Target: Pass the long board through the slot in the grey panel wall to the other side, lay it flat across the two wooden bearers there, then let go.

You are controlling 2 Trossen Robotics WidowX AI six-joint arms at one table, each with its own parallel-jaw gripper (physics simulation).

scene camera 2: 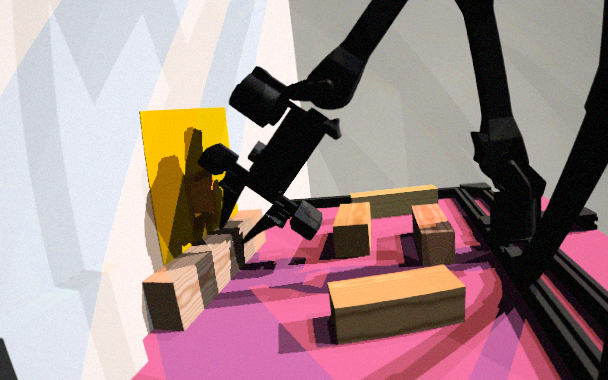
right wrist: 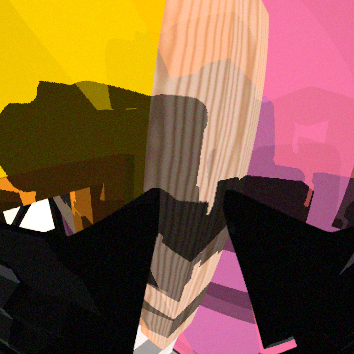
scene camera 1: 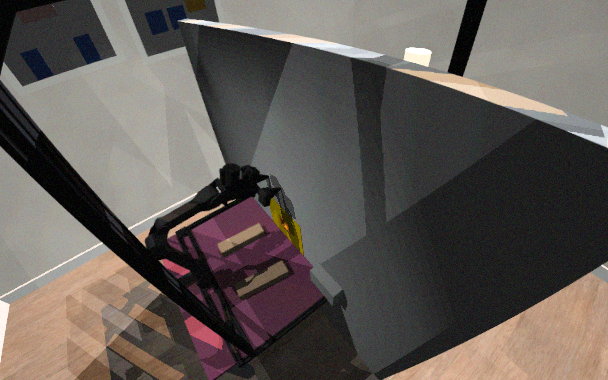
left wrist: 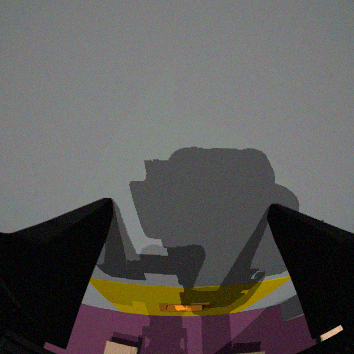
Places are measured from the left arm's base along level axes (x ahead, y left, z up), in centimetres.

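Pixels of known places: left gripper, fingertip midpoint: (scene camera 1: 274,182) (left wrist: 194,210); right gripper, fingertip midpoint: (scene camera 2: 231,236) (right wrist: 191,197); left arm's base, link origin: (scene camera 1: 206,282); right arm's base, link origin: (scene camera 2: 517,235).
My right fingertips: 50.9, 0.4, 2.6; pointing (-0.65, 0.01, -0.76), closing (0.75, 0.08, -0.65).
Note:
Ahead of a thing's pixels: the offset from my right fingertips to its top centre, as dx, dy, dz. "spot": to the spot under its first point.
The long board {-0.7, -4.4, +1.1} (scene camera 2: 192,292) (right wrist: 215,120) lies on the pink table along the foot of the panel wall (scene camera 1: 325,175) (scene camera 2: 75,150), beside the yellow plate (scene camera 2: 165,135) (right wrist: 50,40) around the slot. My right gripper (scene camera 2: 233,237) (right wrist: 191,197) is shut on the board, one finger on each side near its middle. The slot's orange lining shows in scene camera 1 (scene camera 1: 286,226) and the left wrist view (left wrist: 185,307). My left gripper (scene camera 1: 273,183) (left wrist: 194,210) is open and empty, close to the wall above the slot. Two wooden bearers {-27.1, +10.2, -0.7} (scene camera 1: 241,239) {-29.6, -14.7, -0.7} (scene camera 1: 263,279) lie on its side.
In scene camera 2, two short wooden blocks {+16.8, +9.0, +0.2} (scene camera 2: 352,230) {+28.6, +4.1, -0.1} (scene camera 2: 433,235) stand between a front block {+23.1, -18.3, -0.7} (scene camera 2: 397,307) and a rear block {+23.4, +26.0, -0.1} (scene camera 2: 395,200). A grey block {spot: -11.9, -37.6, +5.5} (scene camera 1: 327,287) sits against the wall's foot. Black rails edge the tables.

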